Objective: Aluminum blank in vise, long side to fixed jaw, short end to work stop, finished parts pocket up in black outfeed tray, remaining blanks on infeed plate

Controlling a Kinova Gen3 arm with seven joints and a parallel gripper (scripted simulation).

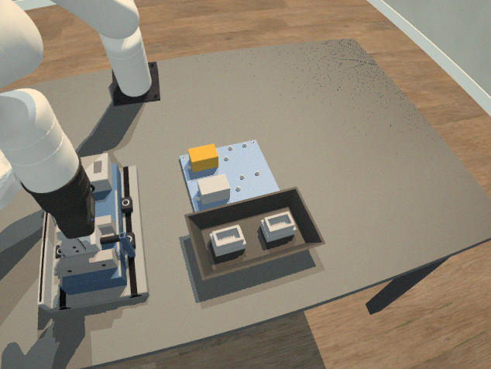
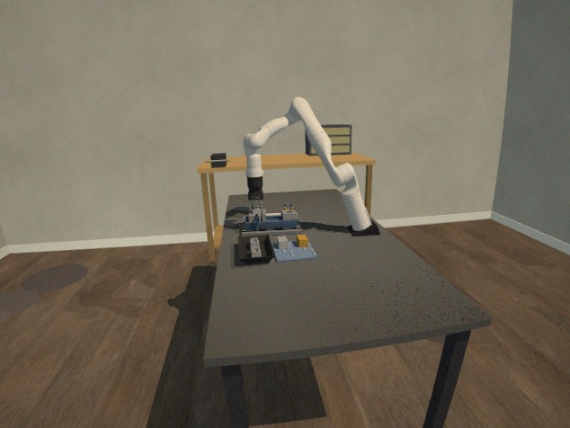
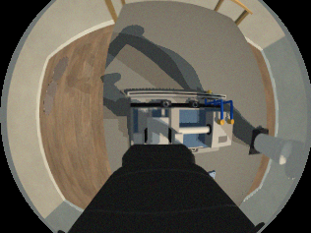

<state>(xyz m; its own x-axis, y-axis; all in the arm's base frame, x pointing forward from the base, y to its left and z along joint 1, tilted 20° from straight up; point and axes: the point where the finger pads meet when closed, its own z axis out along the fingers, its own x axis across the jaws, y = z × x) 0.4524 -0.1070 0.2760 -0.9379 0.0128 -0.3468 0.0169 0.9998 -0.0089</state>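
Right now the vise is 9 cm below my hand and 7 cm behind it. The rest, counted from my hand: yellow brass blank 25 cm to the left, 20 cm behind, 10 cm below; then plain gray blank 25 cm to the left, 11 cm behind, 10 cm below.
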